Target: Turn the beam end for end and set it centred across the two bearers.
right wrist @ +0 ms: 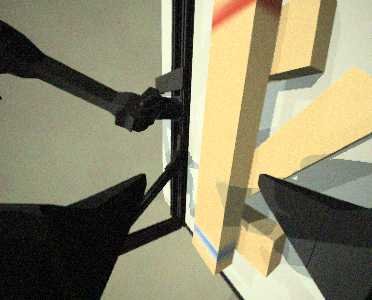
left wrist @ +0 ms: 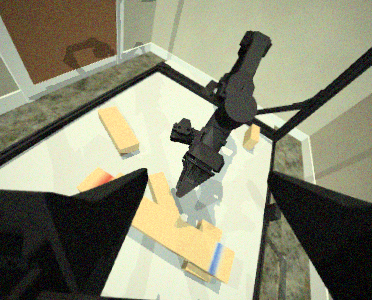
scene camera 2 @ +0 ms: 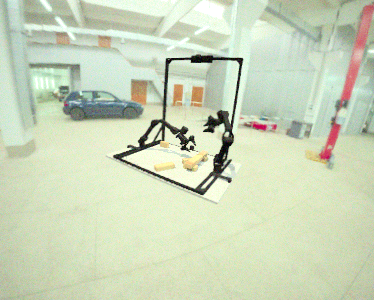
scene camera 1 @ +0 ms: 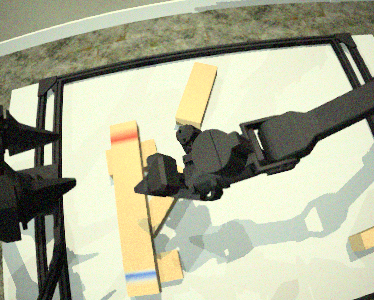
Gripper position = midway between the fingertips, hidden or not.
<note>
My left gripper (scene camera 1: 66, 157) is open and holds nothing. My right gripper (scene camera 1: 151, 192) is open, holding nothing. Also in view: a beam (scene camera 1: 140, 263).
The beam is seen too in the right wrist view (right wrist: 241, 46) and in the left wrist view (left wrist: 200, 250). My left gripper is seen too in the left wrist view (left wrist: 207, 175). My right gripper is seen too in the right wrist view (right wrist: 201, 179) and in the left wrist view (left wrist: 177, 192).
</note>
